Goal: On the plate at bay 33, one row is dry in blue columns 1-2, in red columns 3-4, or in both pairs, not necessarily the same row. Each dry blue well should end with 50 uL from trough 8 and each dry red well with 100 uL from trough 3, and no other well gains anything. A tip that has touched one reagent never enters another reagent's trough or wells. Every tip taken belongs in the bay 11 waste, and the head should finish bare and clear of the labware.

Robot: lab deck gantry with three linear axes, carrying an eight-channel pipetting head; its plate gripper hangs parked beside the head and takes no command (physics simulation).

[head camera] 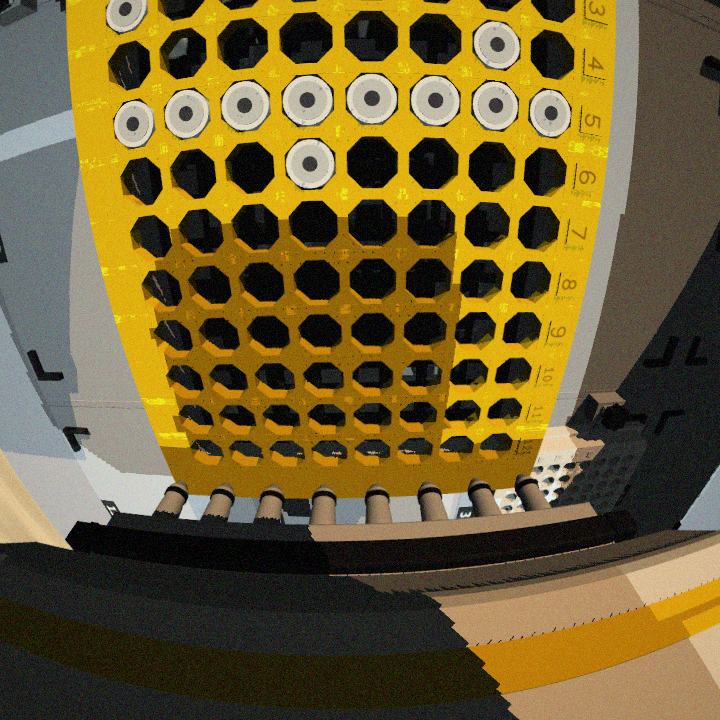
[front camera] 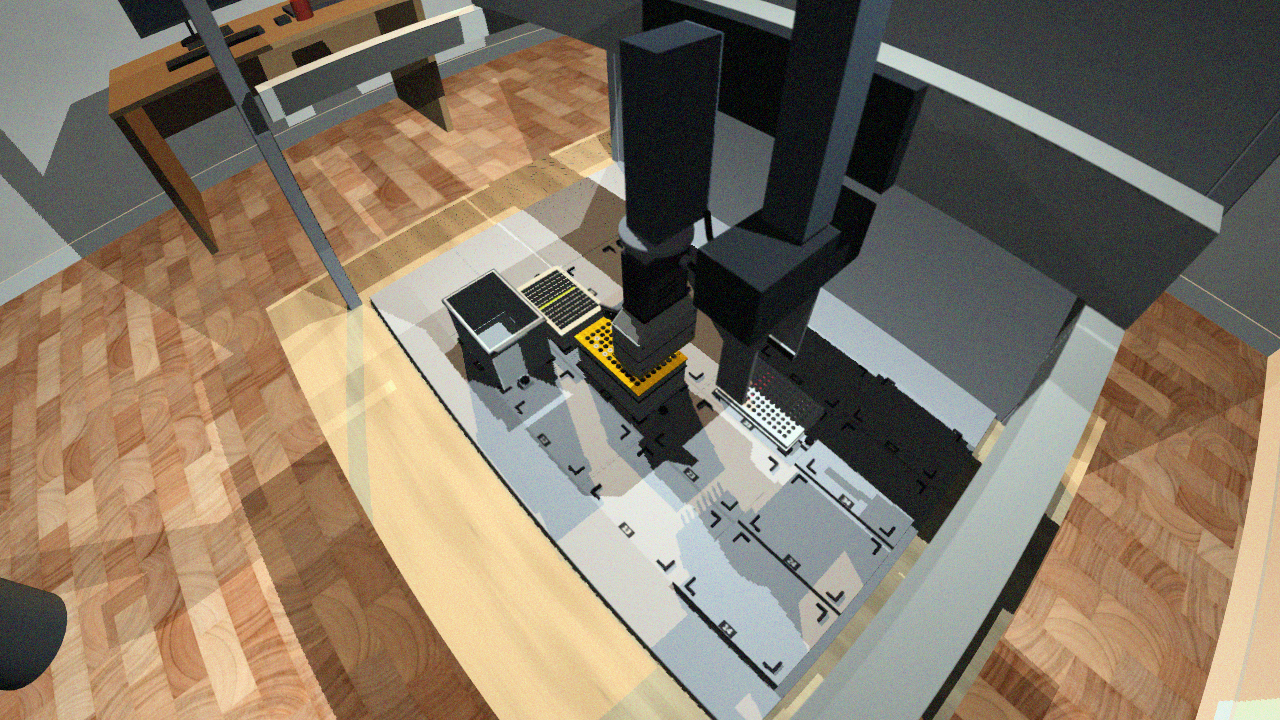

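Observation:
The pipetting head (front camera: 656,331) is low over the yellow tip rack (front camera: 638,391) (head camera: 94,167). Its eight nozzles (head camera: 323,503) are bare, beyond the column 12 end of the rack in the head view. Tips fill column 5 (head camera: 307,100); single tips show at E6 (head camera: 309,163), B4 (head camera: 497,45) and H3 (head camera: 125,10). The plate (front camera: 787,436) (head camera: 560,470) shows white and some red; its dry rows cannot be made out. The trough block (front camera: 572,313) has a yellow line. The waste bin (front camera: 465,326) is open-topped. The parked plate gripper (front camera: 766,358) hangs beside the head; its opening is unclear.
The waste bin and trough block stand close to the rack on its far left side in the front view. The gantry column (front camera: 819,116) rises above the deck. A frame post (front camera: 286,179) stands at the left corner.

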